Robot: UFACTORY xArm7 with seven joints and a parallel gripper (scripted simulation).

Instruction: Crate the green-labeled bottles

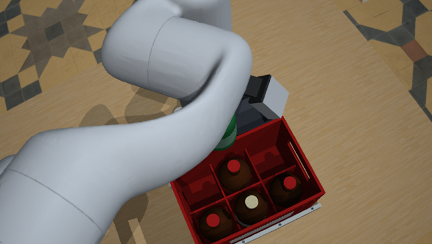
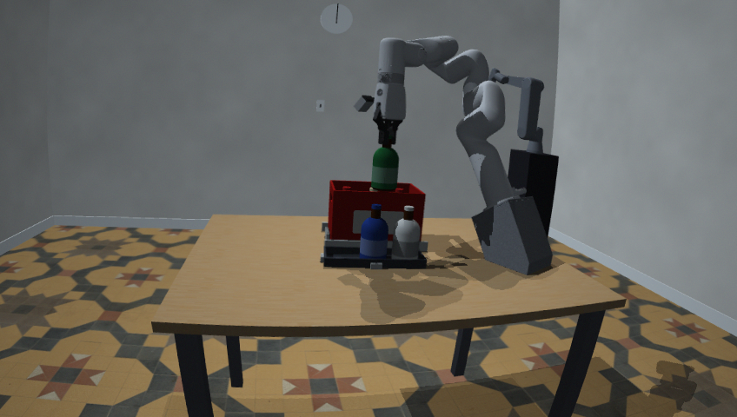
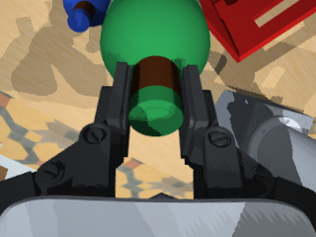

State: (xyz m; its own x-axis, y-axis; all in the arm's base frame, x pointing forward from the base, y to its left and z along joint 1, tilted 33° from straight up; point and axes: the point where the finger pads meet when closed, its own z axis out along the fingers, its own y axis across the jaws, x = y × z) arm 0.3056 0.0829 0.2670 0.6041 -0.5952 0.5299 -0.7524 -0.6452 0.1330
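The green bottle is 7 cm below my hand. Also, from my hand: white bottle 25 cm below, 10 cm to the left, 5 cm behind; then red crate 25 cm below, 11 cm to the right; then blue bottle 25 cm below, 9 cm to the left, 4 cm ahead.
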